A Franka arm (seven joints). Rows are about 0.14 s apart.
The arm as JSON. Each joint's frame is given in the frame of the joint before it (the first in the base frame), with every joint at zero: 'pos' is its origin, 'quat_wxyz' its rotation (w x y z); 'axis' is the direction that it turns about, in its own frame. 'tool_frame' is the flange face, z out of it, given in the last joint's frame.
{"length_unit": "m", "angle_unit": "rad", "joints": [
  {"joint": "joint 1", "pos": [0.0, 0.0, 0.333], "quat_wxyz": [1.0, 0.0, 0.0, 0.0], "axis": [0.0, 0.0, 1.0]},
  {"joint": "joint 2", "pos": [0.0, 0.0, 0.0], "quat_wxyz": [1.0, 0.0, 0.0, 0.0], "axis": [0.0, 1.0, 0.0]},
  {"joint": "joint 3", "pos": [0.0, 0.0, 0.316], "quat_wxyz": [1.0, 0.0, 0.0, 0.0], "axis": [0.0, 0.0, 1.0]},
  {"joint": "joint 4", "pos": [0.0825, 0.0, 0.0], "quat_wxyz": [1.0, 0.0, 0.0, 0.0], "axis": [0.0, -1.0, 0.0]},
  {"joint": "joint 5", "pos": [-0.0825, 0.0, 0.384], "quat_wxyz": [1.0, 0.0, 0.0, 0.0], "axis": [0.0, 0.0, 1.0]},
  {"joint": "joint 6", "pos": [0.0, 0.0, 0.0], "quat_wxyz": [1.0, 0.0, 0.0, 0.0], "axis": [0.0, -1.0, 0.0]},
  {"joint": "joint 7", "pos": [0.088, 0.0, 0.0], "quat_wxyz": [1.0, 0.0, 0.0, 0.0], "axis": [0.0, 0.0, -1.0]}
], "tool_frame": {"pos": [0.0, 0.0, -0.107], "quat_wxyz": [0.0, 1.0, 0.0, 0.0]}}
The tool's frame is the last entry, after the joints.
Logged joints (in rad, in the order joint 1, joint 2, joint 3, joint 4, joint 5, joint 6, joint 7), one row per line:
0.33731 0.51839 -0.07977 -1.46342 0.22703 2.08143 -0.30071
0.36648 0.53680 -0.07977 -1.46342 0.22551 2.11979 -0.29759
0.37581 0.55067 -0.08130 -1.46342 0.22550 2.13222 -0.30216
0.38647 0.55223 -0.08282 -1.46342 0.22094 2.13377 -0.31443
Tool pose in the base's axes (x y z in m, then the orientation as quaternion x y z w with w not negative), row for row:
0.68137 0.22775 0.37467 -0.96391 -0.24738 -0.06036 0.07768
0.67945 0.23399 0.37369 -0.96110 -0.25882 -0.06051 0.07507
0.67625 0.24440 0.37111 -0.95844 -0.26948 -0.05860 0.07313
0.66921 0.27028 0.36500 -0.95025 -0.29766 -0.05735 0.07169
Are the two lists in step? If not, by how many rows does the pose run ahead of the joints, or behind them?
The pose runs 2 rows ahead of the joints: the pose in row i belongs to the joints in row i + 2.
